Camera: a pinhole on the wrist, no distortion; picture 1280 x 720 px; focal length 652.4 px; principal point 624.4 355.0 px. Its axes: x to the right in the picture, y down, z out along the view. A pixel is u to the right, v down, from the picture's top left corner.
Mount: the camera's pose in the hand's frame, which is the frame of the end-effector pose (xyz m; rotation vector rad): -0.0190 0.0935 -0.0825 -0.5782 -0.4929 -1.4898
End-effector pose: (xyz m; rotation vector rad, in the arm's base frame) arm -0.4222 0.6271 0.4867 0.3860 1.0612 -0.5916
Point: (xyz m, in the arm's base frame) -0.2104 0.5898 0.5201
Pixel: 1119 536
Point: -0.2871 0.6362 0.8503
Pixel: outside the picture
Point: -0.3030 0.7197 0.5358
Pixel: 830 285
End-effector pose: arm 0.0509 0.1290 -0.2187 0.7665 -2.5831 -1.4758
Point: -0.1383 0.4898 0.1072
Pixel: 401 276
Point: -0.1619 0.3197 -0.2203
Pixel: 955 595
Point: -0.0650 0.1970 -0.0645
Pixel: 507 619
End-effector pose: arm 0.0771 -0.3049 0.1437 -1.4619 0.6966 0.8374
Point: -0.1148 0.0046 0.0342
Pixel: 925 355
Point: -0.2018 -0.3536 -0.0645
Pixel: 115 449
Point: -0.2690 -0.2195 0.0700
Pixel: 502 91
